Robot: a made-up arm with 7 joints. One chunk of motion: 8 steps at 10 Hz.
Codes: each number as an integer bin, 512 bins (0 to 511) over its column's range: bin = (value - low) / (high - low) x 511, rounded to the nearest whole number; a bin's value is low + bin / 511 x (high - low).
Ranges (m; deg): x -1.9..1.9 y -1.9..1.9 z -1.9..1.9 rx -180..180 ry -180..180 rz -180..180
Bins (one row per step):
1: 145 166 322 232 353 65
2: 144 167 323 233 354 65
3: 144 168 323 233 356 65
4: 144 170 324 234 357 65
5: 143 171 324 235 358 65
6: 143 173 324 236 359 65
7: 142 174 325 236 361 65
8: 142 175 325 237 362 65
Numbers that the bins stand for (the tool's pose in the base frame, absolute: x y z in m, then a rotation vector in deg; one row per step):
1: -0.8217 -0.6656 0.4945 -16.56 68.69 -134.21
2: -0.8292 -0.6581 0.5020 -15.85 69.39 -134.21
3: -0.8292 -0.6507 0.5020 -15.85 70.80 -134.21
4: -0.8292 -0.6358 0.5094 -15.15 71.51 -134.21
5: -0.8366 -0.6284 0.5094 -14.44 72.21 -134.21
6: -0.8366 -0.6135 0.5094 -13.74 72.92 -134.21
7: -0.8440 -0.6061 0.5168 -13.74 74.32 -134.21
8: -0.8440 -0.5986 0.5168 -13.03 75.03 -134.21

